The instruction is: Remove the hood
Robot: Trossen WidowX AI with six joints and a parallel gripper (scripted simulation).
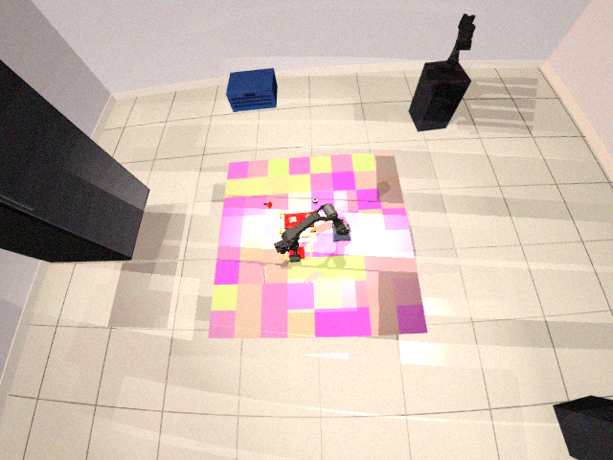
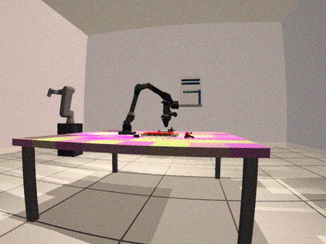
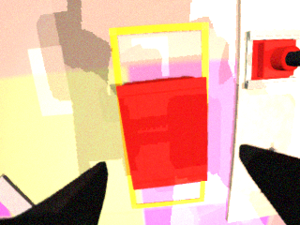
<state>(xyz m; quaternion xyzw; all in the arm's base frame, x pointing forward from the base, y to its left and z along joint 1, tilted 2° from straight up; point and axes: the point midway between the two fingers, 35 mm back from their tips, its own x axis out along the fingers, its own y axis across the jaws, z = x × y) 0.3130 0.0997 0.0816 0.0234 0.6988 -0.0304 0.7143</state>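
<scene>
The red hood is 40 mm below my gripper tip.
</scene>
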